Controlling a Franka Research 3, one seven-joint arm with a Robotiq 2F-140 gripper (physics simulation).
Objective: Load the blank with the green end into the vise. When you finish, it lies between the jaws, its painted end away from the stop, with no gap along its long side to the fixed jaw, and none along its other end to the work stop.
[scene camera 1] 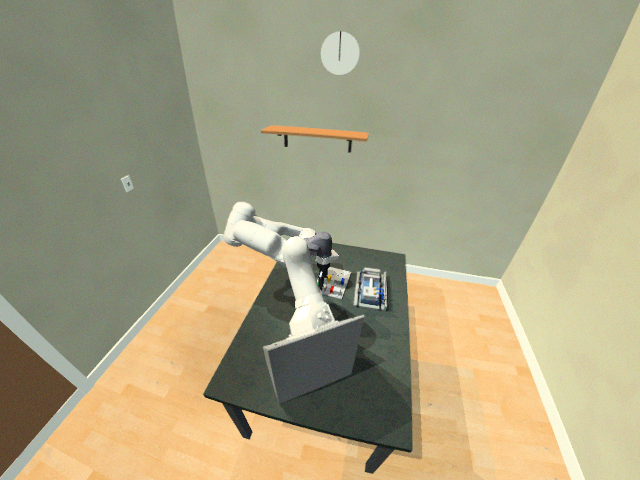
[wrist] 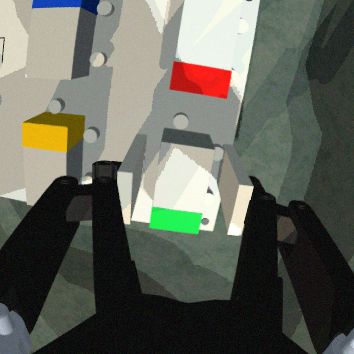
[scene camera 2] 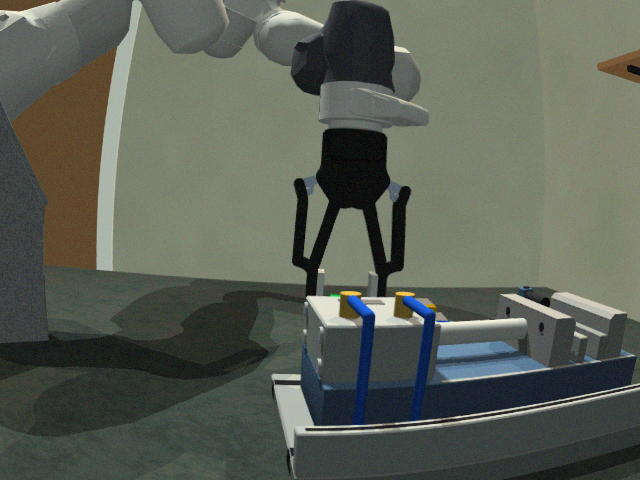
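The blank with the green end (wrist: 182,187) (scene camera 2: 334,296) lies on a pale pegged tray (wrist: 131,75) (scene camera 1: 339,271), its green end toward the bottom of the wrist view. My gripper (wrist: 182,158) (scene camera 2: 346,284) (scene camera 1: 322,283) points down over it, with one pale finger pad on each side of the blank. Gaps show between the pads and the blank in the wrist view, so the gripper is open, about half way. The vise (scene camera 2: 516,387) (scene camera 1: 370,290) has a blue base and pale upright jaw plates, and stands beside the tray. The blank's lower part is hidden in scene camera 2.
Blanks with a red end (wrist: 200,80), a yellow end (wrist: 45,137) and a blue end (wrist: 55,42) lie on the same tray. A pale block (scene camera 2: 377,351) with two blue bent handles stands on the vise's near end. Pale rails (scene camera 2: 465,434) run around the vise.
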